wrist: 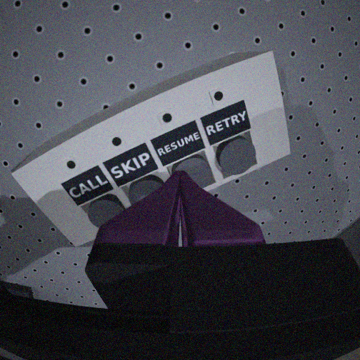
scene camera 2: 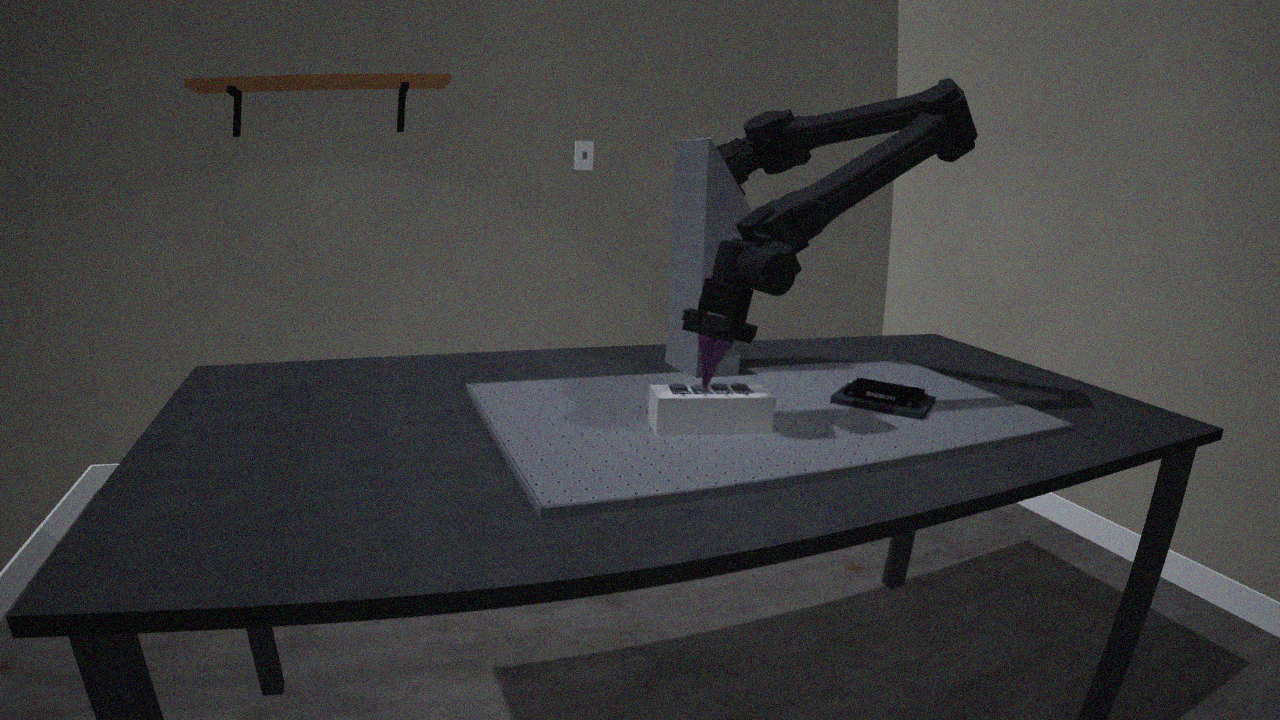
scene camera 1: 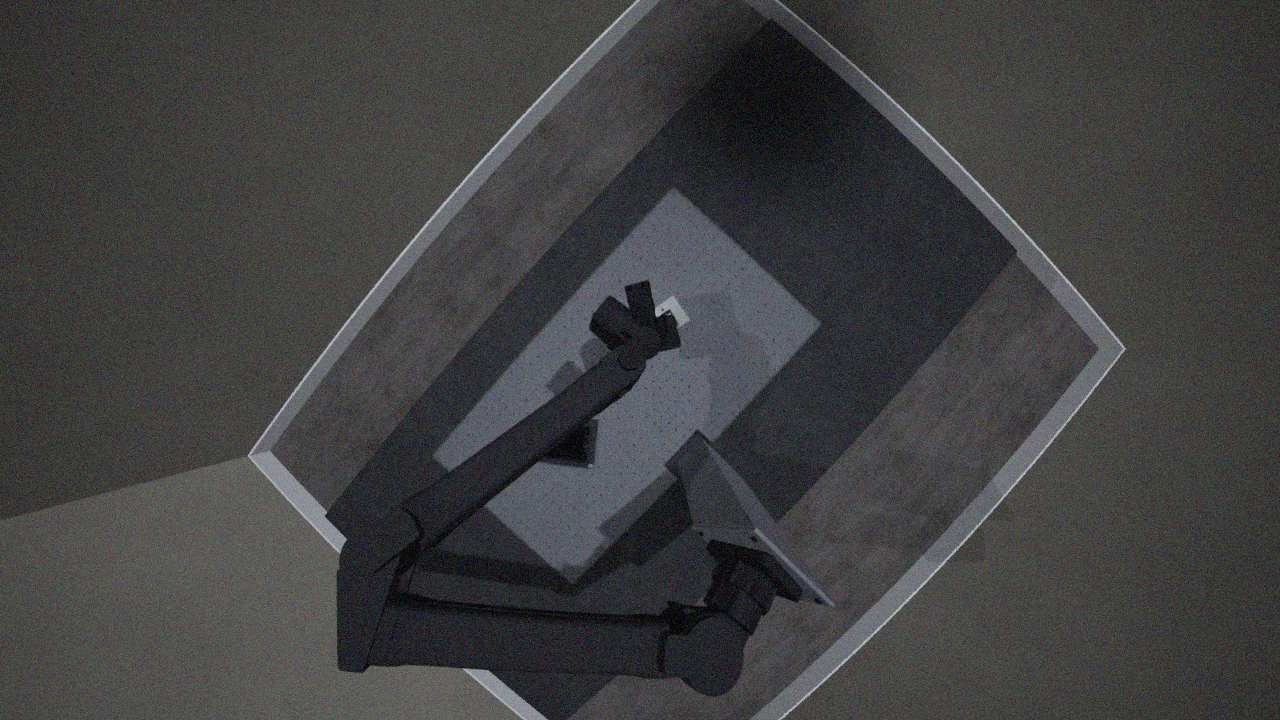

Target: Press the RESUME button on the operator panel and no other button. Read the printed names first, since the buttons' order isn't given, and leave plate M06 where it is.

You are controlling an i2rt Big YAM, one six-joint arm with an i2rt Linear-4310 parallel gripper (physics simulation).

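Places are measured from the arm's base along level axes (x down, y left, z ahead), in metres.
Pixels of known places: gripper, between the fingertips: [scene camera 2: 704, 386]; arm's base, origin of its link: [scene camera 2: 714, 174] [scene camera 1: 753, 563].
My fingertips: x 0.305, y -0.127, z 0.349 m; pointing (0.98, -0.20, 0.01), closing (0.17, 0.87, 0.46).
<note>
For each thing: its middle in the pictures, then the offset to it from my fingertips. Level surfaces: height alone.
- white operator panel, middle of its body: [scene camera 2: 711, 408] [scene camera 1: 651, 329] dy +0.005, dx +0.027, dz +0.017 m
- dark tray-like object, middle of its body: [scene camera 2: 885, 392] [scene camera 1: 561, 441] dy +0.349, dx +0.036, dz -0.048 m
- perforated board, height of its surface: dx +0.054 m
- dark table, height of its surface: dx +0.068 m
The white operator panel [scene camera 1: 678, 309] [scene camera 2: 716, 415] [wrist: 265, 90] stands on the perforated board. In the wrist view its labels read, left to right, CALL, SKIP, RESUME and RETRY. The round grey RESUME button [wrist: 196, 167] lies below its label [wrist: 178, 143], its lower left part hidden by the fingertips. The CALL button [wrist: 106, 209], SKIP button [wrist: 145, 189] and RETRY button [wrist: 236, 156] show beside it. My gripper [scene camera 2: 707, 386] [wrist: 179, 179] is shut and empty, its purple tips pointing down at the RESUME button's lower left edge; whether they touch it I cannot tell. No name M06 is readable.
A dark tray-like object [scene camera 1: 572, 447] [scene camera 2: 884, 397] lies on the perforated board [scene camera 1: 662, 223] [scene camera 2: 572, 465], right of the panel in the second scene view. A tall grey slab [scene camera 1: 725, 492] [scene camera 2: 689, 241] rises behind the panel. The dark table [scene camera 2: 313, 501] bears the board.
</note>
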